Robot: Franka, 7 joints.
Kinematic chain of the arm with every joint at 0, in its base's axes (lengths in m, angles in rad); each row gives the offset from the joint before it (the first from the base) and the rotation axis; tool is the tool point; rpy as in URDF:
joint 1: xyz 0 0 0.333 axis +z
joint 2: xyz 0 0 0 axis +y
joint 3: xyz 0 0 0.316 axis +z
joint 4: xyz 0.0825 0 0 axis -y
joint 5: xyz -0.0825 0 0.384 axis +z
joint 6: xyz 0 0 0 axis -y
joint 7: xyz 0.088 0 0 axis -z
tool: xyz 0 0 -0.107 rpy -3.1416 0 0
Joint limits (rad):
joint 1: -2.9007..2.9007
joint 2: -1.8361..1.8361
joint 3: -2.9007..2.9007
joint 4: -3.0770..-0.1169
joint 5: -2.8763..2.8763
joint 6: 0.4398..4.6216
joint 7: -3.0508..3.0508
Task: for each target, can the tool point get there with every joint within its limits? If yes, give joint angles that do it. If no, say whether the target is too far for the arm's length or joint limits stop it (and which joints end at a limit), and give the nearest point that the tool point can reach.
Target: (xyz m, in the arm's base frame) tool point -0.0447 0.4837 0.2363
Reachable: yes | joints -0.0597 -0.8874 1.7751 -2.3428 -2.4181 2.6891 -0.6562
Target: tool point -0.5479 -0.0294 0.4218
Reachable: yes | joints 1.1773 -0.3013 1.7560 -2.0229 1.2544 1.5217 -1.4168
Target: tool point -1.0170 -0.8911 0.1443
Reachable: no: too far | nearest point -0.6391 -0.5599 0.2144 | short by 0.507 m
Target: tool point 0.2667 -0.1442 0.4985
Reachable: yes | joints 0.9107 -1.2581 -1.0963 -2.3114 0.1244 1.0304 1.8845
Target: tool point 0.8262 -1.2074 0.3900
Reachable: no: too far | nearest point 0.4841 -0.7075 0.3664 | short by 0.606 m
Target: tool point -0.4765 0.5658 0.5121
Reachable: yes | joints 2.4598 0.7708 -0.1057 -0.8276 -0.9515 1.4283 0.9895
